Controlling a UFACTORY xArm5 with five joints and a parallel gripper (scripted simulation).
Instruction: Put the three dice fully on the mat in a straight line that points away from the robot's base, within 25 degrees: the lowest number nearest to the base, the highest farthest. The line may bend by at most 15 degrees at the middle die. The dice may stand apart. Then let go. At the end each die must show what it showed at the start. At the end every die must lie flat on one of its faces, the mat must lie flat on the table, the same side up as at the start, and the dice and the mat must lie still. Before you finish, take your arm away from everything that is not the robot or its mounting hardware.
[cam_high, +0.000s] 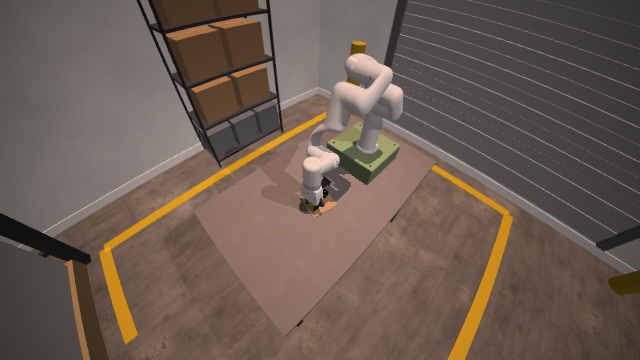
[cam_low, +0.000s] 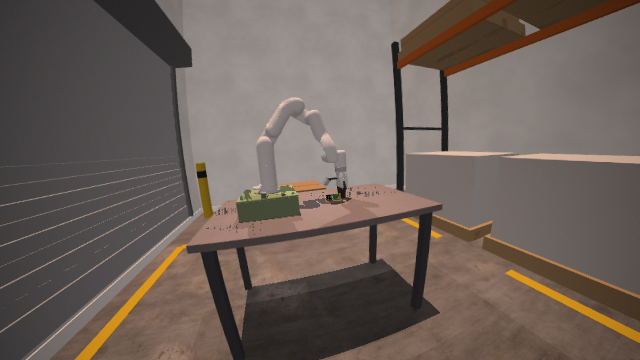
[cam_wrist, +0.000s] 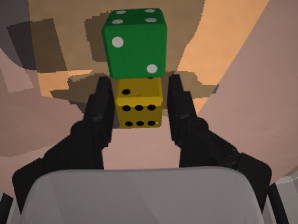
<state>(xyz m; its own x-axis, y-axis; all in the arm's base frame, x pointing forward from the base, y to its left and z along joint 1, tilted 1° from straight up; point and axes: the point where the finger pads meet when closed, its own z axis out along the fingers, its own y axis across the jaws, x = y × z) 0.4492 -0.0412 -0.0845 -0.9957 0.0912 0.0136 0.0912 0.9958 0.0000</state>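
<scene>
The yellow die is 10 mm below my hand. Round my hand: green die (40 mm behind, 10 mm below); orange mat (40 mm behind, 20 mm below); black die (90 mm behind, 10 mm to the left, 10 mm below).
</scene>
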